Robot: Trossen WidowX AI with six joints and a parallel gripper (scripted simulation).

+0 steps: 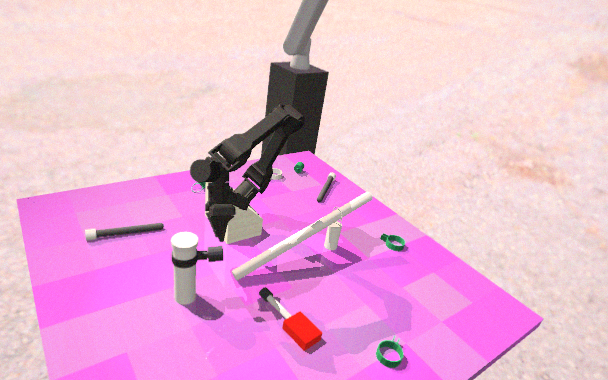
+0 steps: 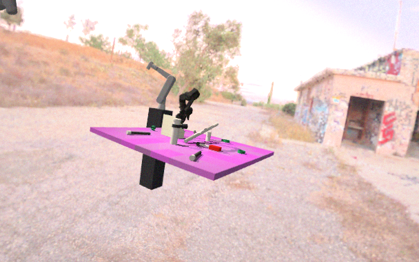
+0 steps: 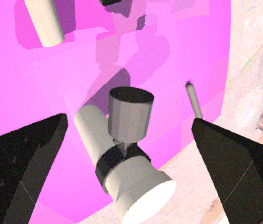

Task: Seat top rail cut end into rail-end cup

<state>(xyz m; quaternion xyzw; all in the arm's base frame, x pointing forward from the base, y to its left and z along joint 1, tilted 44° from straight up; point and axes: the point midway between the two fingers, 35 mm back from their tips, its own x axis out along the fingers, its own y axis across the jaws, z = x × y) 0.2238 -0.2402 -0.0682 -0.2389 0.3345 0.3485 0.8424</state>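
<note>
The rail-end cup is 10 mm ahead of my gripper tip, 30 mm to the right of it and 30 mm below it. From my gripper tip the other things lie so: small white post (20 mm ahead, 450 mm to the left, 80 mm below); then red-handled tool (180 mm ahead, 100 mm to the left, 170 mm below).
</note>
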